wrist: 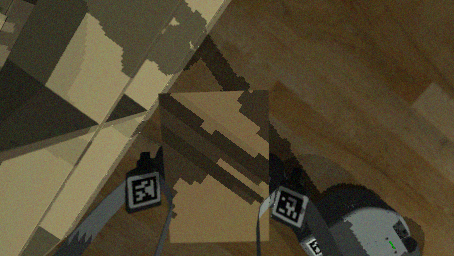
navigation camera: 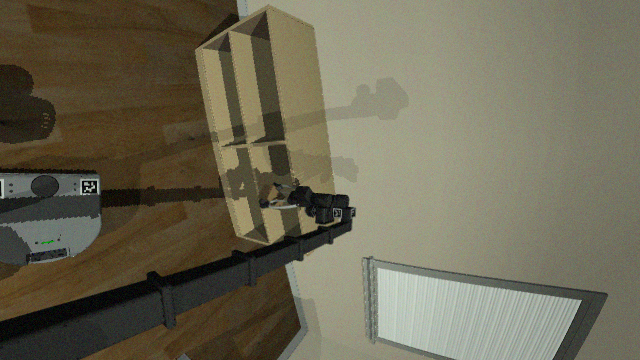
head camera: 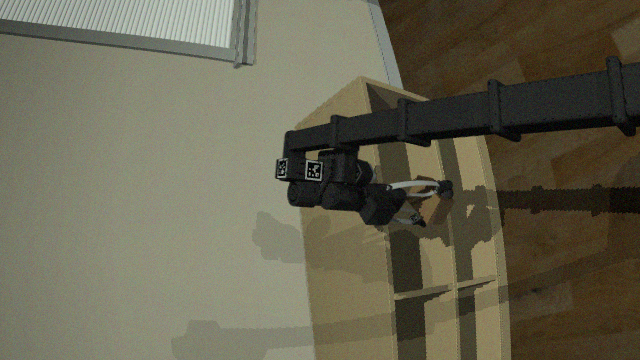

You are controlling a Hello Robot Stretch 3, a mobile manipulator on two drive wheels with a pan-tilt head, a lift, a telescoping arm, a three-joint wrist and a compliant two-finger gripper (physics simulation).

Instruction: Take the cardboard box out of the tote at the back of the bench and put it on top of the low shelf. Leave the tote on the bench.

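Seen in the pictures: gripper, between the fingertips: [wrist: 221, 164] [navigation camera: 264, 194] [head camera: 441, 204]; robot's base, origin of its link: [navigation camera: 46, 185].
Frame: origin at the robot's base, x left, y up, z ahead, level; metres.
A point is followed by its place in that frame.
Observation:
The brown cardboard box [head camera: 437, 209] {x -0.613, y 0.657, z -0.010 m} [navigation camera: 270, 194] {x -0.618, y 0.665, z -0.015 m} [wrist: 215, 215] {x -0.632, y 0.664, z -0.014 m} is held between the fingertips of my gripper [head camera: 432, 205] {x -0.642, y 0.610, z -0.022 m} [wrist: 221, 164] {x -0.642, y 0.610, z -0.022 m}, which is shut on it. In the navigation view the box is small and partly covered by the fingers. The low shelf [head camera: 345, 295] {x -0.960, y 0.610, z 0.234 m} [navigation camera: 300, 75] {x -0.851, y 0.610, z 0.551 m} [wrist: 95, 175] {x -0.719, y 0.079, z 0.490 m} is light wood with open compartments. In the head view the box shows against the compartments, off to the side of the top board. In the wrist view it shows over the floor beside the shelf's front edge. The tote and bench do not show.
The arm [head camera: 450, 117] {x -0.323, y 0.966, z -0.099 m} [navigation camera: 200, 280] {x -0.162, y 0.969, z -0.087 m} reaches across one end of the shelf. A wall with a blind-covered window [head camera: 115, 25] {x -1.448, y 1.348, z -0.588 m} [navigation camera: 475, 310] {x -1.500, y 1.503, z -0.753 m} is behind the shelf. The wood floor [head camera: 575, 250] {x -0.485, y 0.000, z 0.103 m} [navigation camera: 125, 90] {x -0.271, y 0.000, z 0.443 m} lies in front, with my base [navigation camera: 60, 225] {x -0.038, y 0.160, z -0.136 m} [wrist: 367, 227] {x -0.100, y 0.160, z -0.156 m} on it.

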